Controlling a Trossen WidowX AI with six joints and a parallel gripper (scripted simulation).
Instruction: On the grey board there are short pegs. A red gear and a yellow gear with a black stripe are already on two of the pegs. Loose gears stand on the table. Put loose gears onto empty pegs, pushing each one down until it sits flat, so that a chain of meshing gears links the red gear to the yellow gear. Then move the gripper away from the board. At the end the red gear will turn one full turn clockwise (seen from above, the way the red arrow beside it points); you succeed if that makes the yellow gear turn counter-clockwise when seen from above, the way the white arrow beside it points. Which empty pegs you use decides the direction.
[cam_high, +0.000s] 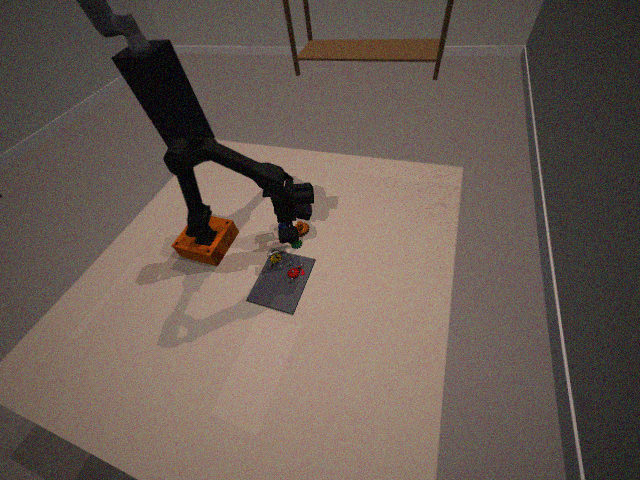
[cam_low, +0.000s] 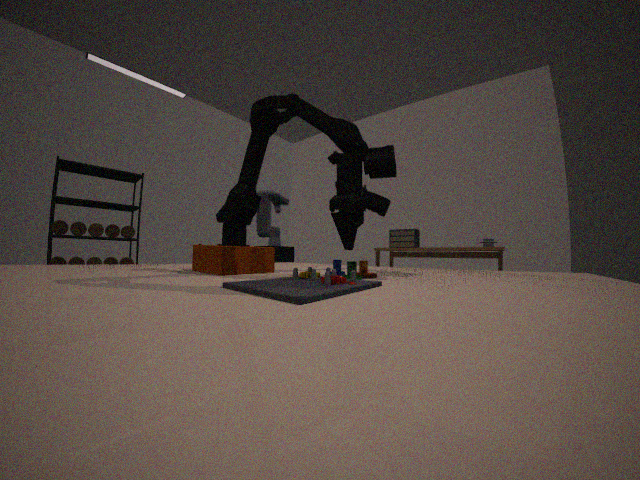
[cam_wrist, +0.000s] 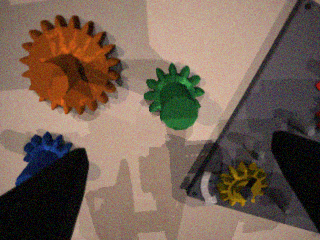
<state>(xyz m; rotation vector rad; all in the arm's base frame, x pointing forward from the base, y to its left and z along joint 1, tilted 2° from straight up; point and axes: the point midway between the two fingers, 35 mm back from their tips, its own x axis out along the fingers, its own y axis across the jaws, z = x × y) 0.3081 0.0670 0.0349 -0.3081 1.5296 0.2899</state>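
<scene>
My gripper tip is 10 mm short of the green gear and 50 mm above it. Also, from my gripper tip: orange gear: 70 mm to the left, 50 mm below; yellow gear: 50 mm behind, 80 mm to the right, 50 mm below; blue gear: 70 mm behind, 80 mm to the left, 50 mm below.
</scene>
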